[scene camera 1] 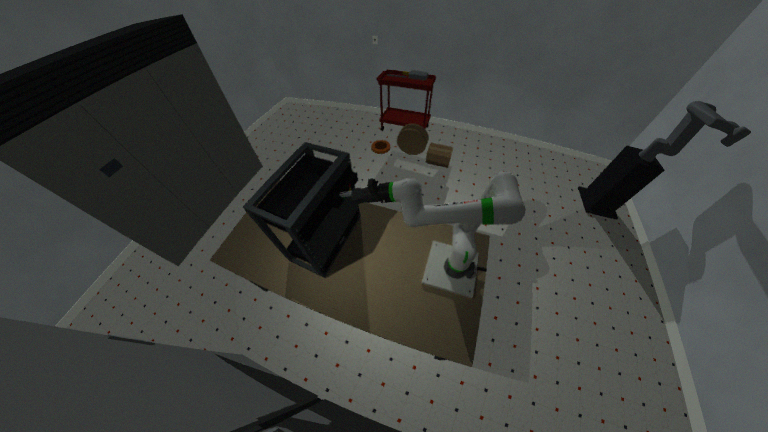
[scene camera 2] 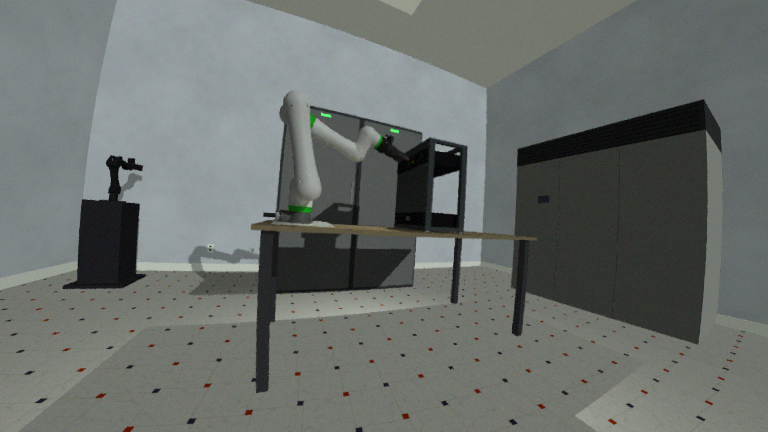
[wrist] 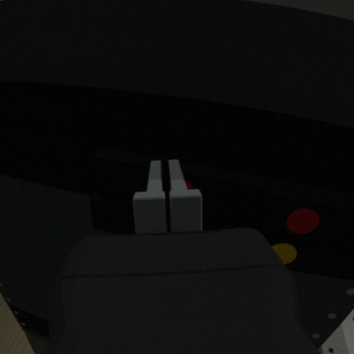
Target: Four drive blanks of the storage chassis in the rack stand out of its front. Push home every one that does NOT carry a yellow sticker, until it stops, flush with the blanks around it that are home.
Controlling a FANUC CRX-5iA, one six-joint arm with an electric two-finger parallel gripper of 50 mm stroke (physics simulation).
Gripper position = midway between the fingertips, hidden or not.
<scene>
In view: the gripper [wrist: 165, 177] and a rack [scene camera 1: 306, 203].
The rack is seen too in scene camera 2 [scene camera 2: 414, 195] and in the wrist view [wrist: 249, 104].
</scene>
